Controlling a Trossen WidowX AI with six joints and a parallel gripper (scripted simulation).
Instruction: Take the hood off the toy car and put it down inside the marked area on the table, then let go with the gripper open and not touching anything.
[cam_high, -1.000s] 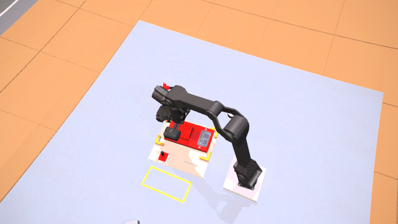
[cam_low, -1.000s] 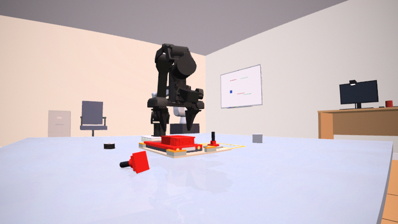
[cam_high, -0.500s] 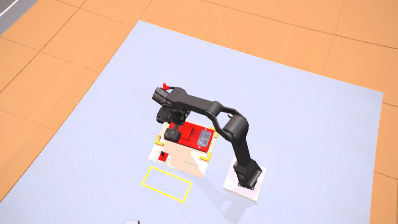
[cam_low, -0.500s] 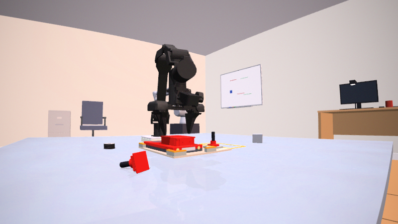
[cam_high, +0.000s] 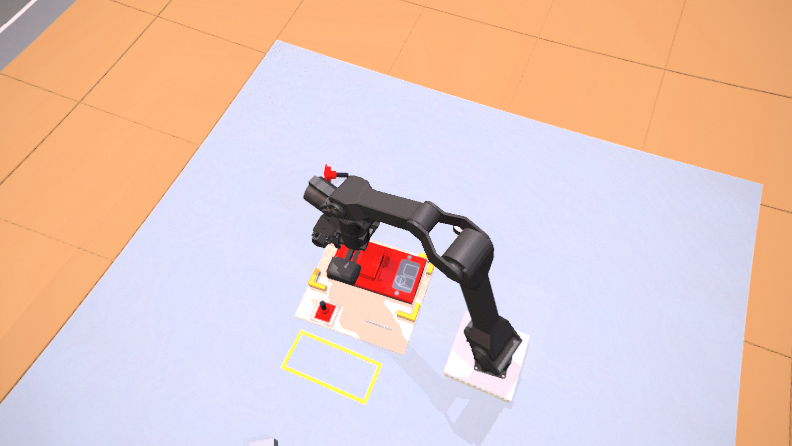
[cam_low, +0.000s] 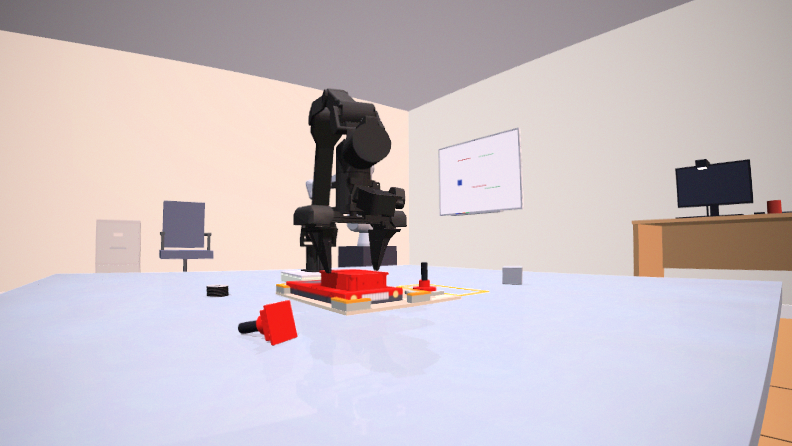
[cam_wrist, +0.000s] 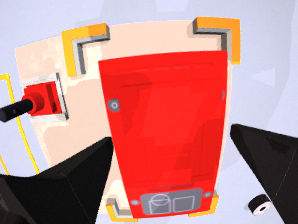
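My gripper tip is 4 cm above the pale base plate, 3 cm to the right of it and 3 cm past it. From my gripper tip the other things lie so: small wheel (20 cm behind, 16 cm to the right, 4 cm below).
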